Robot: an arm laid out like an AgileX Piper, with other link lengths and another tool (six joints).
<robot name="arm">
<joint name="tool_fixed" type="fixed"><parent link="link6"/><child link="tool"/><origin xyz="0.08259 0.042 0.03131" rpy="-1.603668 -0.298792 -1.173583"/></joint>
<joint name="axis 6" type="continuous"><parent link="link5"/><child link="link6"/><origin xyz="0.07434 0 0.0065"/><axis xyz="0.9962 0 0.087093"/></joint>
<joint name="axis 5" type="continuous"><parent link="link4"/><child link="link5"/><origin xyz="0 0 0"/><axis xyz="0 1 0"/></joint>
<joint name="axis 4" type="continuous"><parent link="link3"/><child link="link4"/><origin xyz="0.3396 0 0.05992"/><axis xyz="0.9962 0 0.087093"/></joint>
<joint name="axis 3" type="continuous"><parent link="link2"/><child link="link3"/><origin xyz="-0.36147 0 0.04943"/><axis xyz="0 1 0"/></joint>
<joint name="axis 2" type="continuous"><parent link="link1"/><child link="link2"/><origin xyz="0 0 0"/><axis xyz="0 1 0"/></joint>
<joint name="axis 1" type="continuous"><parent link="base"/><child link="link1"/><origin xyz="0 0 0.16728"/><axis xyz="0 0 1"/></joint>
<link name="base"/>
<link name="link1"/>
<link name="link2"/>
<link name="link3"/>
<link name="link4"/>
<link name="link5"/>
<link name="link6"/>
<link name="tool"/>
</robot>
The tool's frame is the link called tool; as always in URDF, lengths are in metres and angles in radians. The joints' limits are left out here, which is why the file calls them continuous.
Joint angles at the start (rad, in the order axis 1, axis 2, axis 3, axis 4, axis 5, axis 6):
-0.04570, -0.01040, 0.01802, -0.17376, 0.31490, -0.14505
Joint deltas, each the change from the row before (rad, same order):
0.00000, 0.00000, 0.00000, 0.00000, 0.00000, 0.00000
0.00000, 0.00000, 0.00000, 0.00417, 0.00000, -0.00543
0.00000, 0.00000, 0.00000, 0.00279, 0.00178, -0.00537
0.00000, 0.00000, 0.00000, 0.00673, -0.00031, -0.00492
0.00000, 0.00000, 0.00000, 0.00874, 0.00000, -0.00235
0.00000, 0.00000, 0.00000, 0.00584, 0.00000, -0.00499
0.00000, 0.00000, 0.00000, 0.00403, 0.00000, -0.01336
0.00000, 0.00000, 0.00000, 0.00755, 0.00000, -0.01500
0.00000, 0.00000, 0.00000, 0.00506, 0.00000, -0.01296
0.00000, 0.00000, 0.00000, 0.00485, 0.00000, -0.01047
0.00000, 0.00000, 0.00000, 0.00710, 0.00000, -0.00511
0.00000, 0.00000, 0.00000, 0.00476, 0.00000, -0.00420
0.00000, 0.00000, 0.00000, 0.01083, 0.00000, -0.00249
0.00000, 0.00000, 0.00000, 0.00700, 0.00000, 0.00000
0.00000, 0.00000, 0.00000, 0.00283, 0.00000, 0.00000
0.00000, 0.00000, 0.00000, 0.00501, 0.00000, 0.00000
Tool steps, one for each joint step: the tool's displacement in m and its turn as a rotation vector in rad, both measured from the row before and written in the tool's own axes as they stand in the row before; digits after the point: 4 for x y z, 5 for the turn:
0.0000, 0.0000, 0.0000, 0.00000, 0.00000, 0.00000
-0.0002, 0.0000, 0.0000, -0.00008, -0.00117, -0.00156
-0.0003, 0.0003, 0.0001, -0.00221, -0.00154, -0.00201
-0.0002, -0.0002, 0.0000, 0.00167, -0.00176, 0.00089
-0.0002, -0.0004, 0.0000, 0.00343, -0.00245, 0.00501
-0.0003, -0.0001, 0.0000, 0.00095, -0.00163, 0.00020
-0.0005, 0.0002, 0.0001, -0.00324, -0.00112, -0.00898
-0.0006, 0.0001, 0.0001, -0.00209, -0.00209, -0.00762
-0.0005, 0.0002, 0.0001, -0.00253, -0.00139, -0.00778
-0.0004, 0.0001, 0.0001, -0.00164, -0.00132, -0.00567
-0.0003, -0.0002, 0.0000, 0.00164, -0.00193, 0.00108
-0.0002, -0.0001, 0.0000, 0.00080, -0.00129, 0.00001
-0.0002, -0.0005, -0.0001, 0.00461, -0.00293, 0.00651
-0.0001, -0.0004, -0.0001, 0.00361, -0.00189, 0.00569
0.0000, -0.0002, 0.0000, 0.00146, -0.00076, 0.00230
-0.0001, -0.0003, 0.0000, 0.00259, -0.00135, 0.00407

